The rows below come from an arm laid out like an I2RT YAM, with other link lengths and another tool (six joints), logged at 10 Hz.
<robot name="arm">
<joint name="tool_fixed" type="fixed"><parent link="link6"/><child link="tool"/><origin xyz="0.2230 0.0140 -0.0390" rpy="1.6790 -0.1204 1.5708"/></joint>
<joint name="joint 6" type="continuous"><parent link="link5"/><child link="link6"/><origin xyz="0.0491 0.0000 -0.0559" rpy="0.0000 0.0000 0.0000"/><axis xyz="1 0 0"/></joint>
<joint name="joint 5" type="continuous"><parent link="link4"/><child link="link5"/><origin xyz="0.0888 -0.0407 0.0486" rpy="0.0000 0.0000 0.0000"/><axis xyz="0 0 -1"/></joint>
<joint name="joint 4" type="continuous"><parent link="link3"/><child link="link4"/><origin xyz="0.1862 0.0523 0.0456" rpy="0.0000 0.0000 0.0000"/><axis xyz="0 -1 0"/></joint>
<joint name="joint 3" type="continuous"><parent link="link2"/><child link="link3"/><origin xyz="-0.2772 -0.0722 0.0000" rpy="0.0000 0.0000 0.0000"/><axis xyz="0 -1 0"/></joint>
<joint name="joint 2" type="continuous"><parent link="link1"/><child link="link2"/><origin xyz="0.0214 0.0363 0.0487" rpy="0.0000 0.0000 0.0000"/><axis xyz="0 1 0"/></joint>
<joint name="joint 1" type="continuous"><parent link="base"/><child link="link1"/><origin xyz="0.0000 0.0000 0.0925" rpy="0.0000 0.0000 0.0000"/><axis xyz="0 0 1"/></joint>
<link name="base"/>
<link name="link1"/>
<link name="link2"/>
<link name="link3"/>
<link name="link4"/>
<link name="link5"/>
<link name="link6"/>
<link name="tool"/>
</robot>
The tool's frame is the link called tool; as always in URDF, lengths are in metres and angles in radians. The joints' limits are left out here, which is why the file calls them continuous.
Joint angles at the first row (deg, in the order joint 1, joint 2, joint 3, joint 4, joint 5, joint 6):
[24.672, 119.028, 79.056, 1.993, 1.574, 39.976]
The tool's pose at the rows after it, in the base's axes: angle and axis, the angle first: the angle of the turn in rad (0 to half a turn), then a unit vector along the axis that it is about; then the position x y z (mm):
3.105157 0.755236 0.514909 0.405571 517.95 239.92 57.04
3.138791 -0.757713 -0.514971 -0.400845 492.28 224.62 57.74
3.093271 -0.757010 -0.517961 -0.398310 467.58 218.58 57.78
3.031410 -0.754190 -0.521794 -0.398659 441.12 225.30 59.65
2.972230 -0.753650 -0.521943 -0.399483 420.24 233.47 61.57
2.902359 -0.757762 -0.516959 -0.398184 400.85 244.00 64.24
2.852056 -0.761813 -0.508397 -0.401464 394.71 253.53 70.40
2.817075 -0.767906 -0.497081 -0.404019 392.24 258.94 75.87
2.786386 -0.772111 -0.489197 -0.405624 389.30 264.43 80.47
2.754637 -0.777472 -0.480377 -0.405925 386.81 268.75 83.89
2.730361 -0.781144 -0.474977 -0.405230 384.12 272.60 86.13
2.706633 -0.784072 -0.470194 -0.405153 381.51 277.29 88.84
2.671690 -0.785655 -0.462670 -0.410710 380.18 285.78 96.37
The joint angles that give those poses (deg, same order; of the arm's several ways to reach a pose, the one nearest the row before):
[22.659, 114.666, 72.309, 4.118, -2.154, 40.472]
[20.476, 110.055, 66.035, 4.717, -5.664, 40.140]
[19.001, 106.419, 60.943, 5.279, -9.180, 39.955]
[18.877, 103.280, 56.596, 5.911, -12.637, 40.887]
[18.988, 101.159, 53.453, 6.554, -15.573, 42.361]
[19.327, 99.617, 51.275, 6.656, -18.509, 44.886]
[19.593, 99.309, 51.112, 6.828, -20.436, 47.400]
[19.693, 99.033, 51.113, 6.916, -21.518, 49.779]
[19.915, 98.813, 51.112, 6.995, -22.474, 51.707]
[19.922, 98.803, 51.111, 7.113, -23.563, 53.619]
[20.050, 98.804, 51.112, 7.135, -24.369, 54.994]
[20.327, 98.804, 51.112, 7.303, -25.084, 56.402]
[20.828, 98.804, 51.113, 8.386, -26.115, 58.717]

